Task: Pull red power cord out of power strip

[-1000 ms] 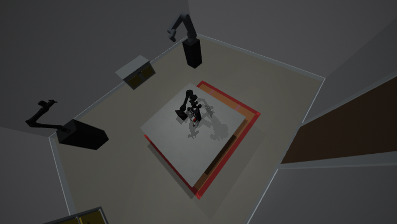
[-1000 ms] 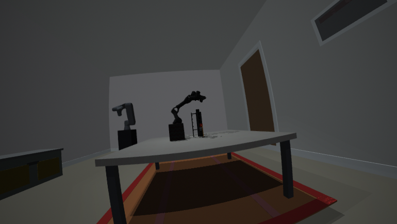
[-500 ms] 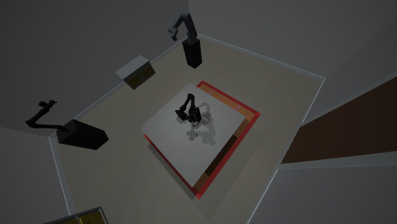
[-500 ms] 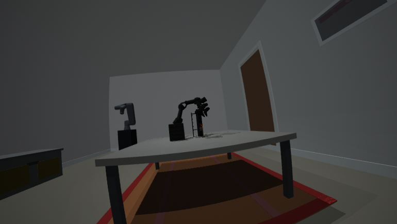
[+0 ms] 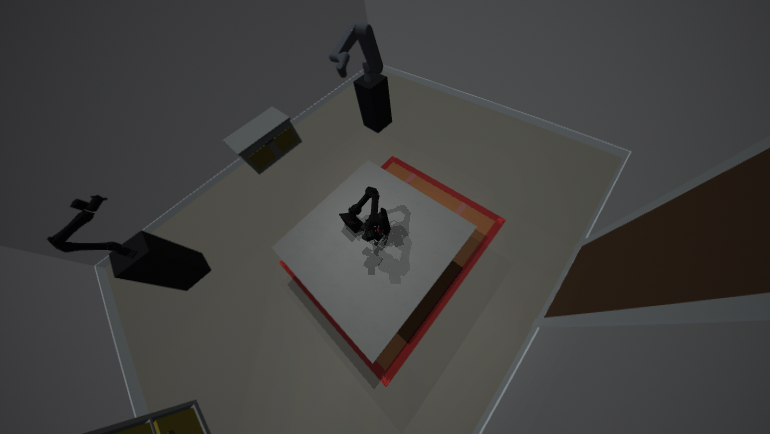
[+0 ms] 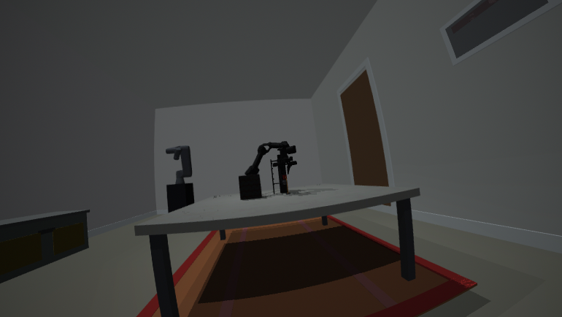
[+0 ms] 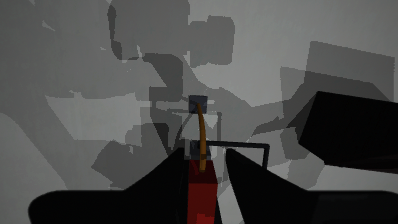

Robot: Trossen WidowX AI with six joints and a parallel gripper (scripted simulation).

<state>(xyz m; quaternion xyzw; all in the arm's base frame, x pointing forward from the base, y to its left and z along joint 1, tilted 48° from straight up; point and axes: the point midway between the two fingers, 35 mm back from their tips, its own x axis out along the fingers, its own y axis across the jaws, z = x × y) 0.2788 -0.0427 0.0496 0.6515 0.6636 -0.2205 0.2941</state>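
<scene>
Now: the red plug 70 mm to the left of my gripper tip, 10 mm below it and 10 mm behind it.
</scene>
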